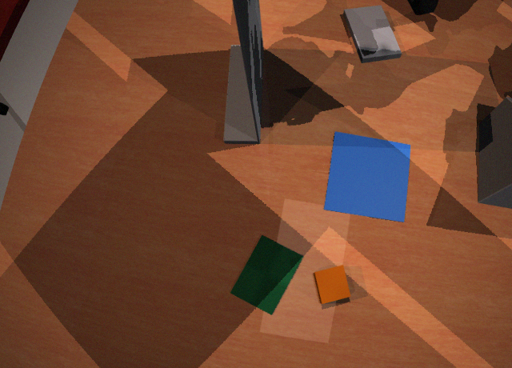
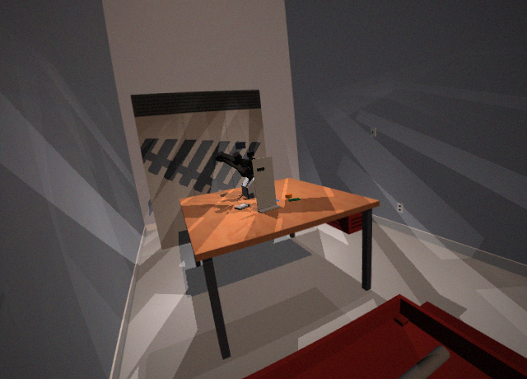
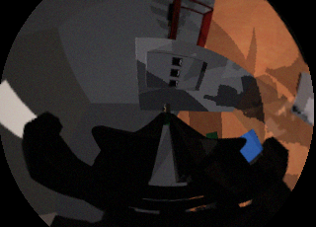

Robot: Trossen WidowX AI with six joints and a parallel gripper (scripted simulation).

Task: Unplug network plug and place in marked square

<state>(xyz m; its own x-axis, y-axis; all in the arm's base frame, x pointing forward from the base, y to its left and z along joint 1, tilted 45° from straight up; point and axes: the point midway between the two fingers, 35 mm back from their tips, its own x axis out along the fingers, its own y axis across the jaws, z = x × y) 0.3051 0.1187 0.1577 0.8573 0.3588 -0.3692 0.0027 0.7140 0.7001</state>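
Now: the blue square 330 mm below my gripper tip, 100 mm behind it and 90 mm to the left of it. Round my gripper tip: grey block 320 mm below, 160 mm to the right, 60 mm behind; orange cube 310 mm below, 250 mm to the left, 90 mm behind; upright grey panel 150 mm below, 100 mm ahead.
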